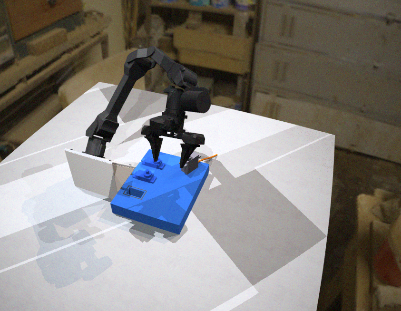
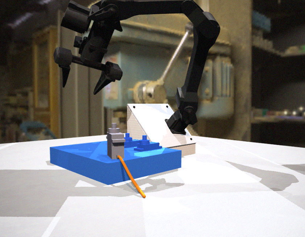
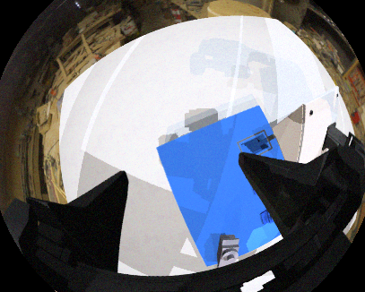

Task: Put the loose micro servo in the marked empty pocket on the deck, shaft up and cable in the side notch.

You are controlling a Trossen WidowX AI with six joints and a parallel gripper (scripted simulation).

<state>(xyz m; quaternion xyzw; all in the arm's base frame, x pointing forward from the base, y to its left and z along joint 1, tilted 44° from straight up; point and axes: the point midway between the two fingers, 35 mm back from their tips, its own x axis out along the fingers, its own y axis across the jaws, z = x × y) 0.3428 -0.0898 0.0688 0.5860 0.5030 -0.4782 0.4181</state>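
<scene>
The blue deck lies 19 cm below my gripper tip, 8 cm to the left of it and 3 cm behind it.
</scene>
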